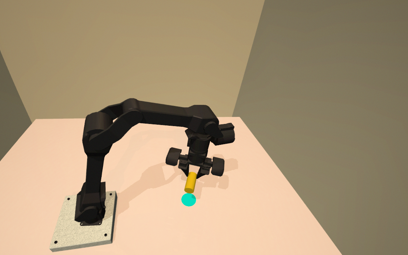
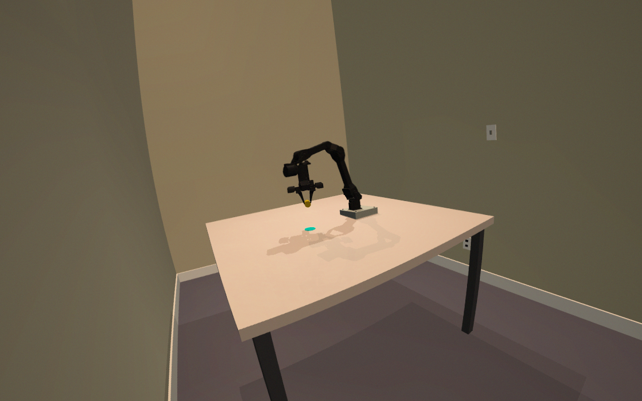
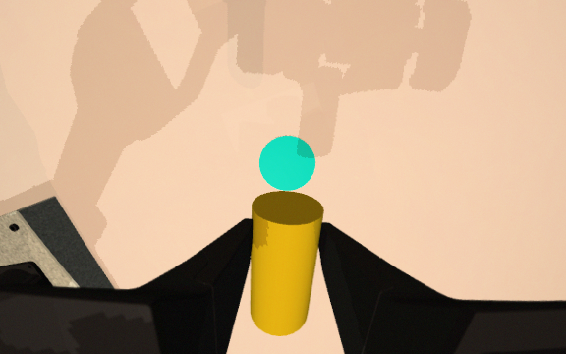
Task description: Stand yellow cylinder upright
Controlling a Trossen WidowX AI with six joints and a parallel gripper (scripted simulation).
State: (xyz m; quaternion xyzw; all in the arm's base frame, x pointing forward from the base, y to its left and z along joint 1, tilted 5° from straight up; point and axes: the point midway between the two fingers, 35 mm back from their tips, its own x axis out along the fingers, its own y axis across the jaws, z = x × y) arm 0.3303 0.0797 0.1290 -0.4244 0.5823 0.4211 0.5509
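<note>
Now: gripper tip 140 mm above the cyan circle. Round my gripper tip: yellow tall cylinder: 10 mm behind, 20 mm to the right.
</note>
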